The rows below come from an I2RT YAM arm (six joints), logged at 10 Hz.
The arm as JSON. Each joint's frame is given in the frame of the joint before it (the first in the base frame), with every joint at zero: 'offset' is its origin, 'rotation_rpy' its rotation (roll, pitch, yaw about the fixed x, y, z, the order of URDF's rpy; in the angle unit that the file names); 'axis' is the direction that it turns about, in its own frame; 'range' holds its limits. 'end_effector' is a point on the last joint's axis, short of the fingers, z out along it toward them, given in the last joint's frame.
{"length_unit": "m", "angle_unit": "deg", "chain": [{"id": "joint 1", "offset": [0.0, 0.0, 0.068], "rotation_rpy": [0.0, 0.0, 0.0], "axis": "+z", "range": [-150.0, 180.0]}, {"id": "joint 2", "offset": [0.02, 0.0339, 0.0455], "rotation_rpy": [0.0, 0.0, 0.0], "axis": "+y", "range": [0.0, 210.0]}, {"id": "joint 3", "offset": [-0.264, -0.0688, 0.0], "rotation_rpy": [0.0, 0.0, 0.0], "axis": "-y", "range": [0.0, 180.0]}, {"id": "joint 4", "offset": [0.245, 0.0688, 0.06], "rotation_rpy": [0.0, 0.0, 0.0], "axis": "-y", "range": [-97.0, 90.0]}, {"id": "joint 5", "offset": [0.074, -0.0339, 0.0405], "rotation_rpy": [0.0, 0.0, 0.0], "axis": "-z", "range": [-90.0, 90.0]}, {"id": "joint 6", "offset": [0.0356, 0.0, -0.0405], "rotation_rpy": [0.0, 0.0, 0.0], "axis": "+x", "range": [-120.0, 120.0]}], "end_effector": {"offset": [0.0, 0.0, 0.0], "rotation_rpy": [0.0, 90.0, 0.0]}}
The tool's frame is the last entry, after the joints.
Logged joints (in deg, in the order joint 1, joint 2, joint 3, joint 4, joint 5, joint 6), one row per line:
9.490 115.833 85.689 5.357 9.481 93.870
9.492 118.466 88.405 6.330 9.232 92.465
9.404 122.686 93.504 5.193 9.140 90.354
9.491 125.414 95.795 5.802 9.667 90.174
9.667 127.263 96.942 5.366 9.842 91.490
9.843 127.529 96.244 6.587 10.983 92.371
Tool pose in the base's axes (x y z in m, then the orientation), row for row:
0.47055 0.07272 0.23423 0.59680 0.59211 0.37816 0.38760
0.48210 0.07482 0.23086 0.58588 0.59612 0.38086 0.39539
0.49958 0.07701 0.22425 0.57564 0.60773 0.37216 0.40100
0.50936 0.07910 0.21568 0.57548 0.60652 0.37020 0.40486
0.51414 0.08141 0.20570 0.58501 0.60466 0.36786 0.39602
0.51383 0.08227 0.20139 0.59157 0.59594 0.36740 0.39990
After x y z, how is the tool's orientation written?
As a quaternion, x y z w.
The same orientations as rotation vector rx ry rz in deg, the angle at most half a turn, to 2 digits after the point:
87.00 86.32 55.13
85.10 86.59 55.32
83.40 88.05 53.92
83.22 87.71 53.54
84.95 87.80 53.42
85.75 86.38 53.25

